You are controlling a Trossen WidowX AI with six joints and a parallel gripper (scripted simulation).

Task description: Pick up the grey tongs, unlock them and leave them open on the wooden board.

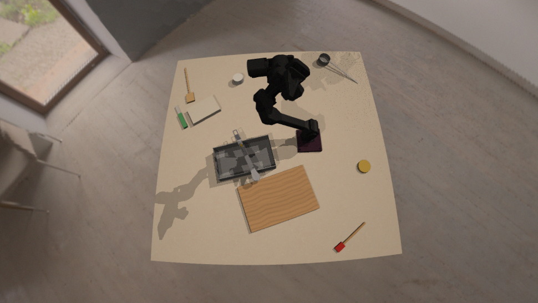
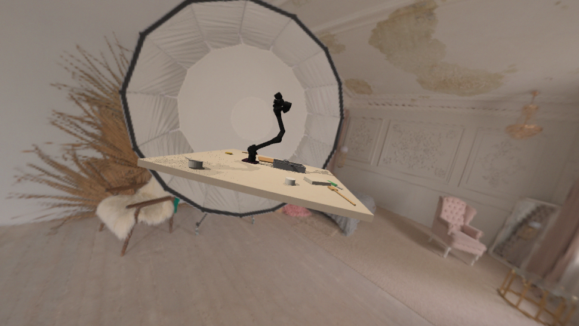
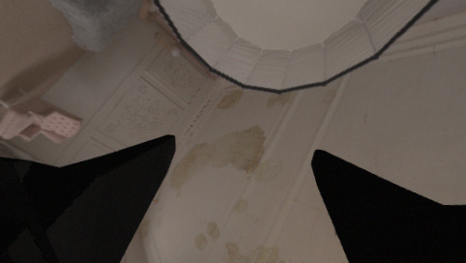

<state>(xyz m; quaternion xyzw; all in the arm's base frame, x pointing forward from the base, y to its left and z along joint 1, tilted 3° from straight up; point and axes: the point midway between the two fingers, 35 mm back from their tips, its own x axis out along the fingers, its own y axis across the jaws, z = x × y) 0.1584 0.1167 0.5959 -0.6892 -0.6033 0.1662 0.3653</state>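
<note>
Now: the yellow lock piece 55 cm below my gripper tip, 17 cm ahead of it and 14 cm to the right of it. Round my gripper tip: wooden board (60 cm below, 16 cm to the left, 4 cm ahead); then roasting tin (58 cm below, 17 cm ahead, 8 cm to the right); then red-headed spatula (61 cm below, 44 cm to the left, 25 cm behind).
</note>
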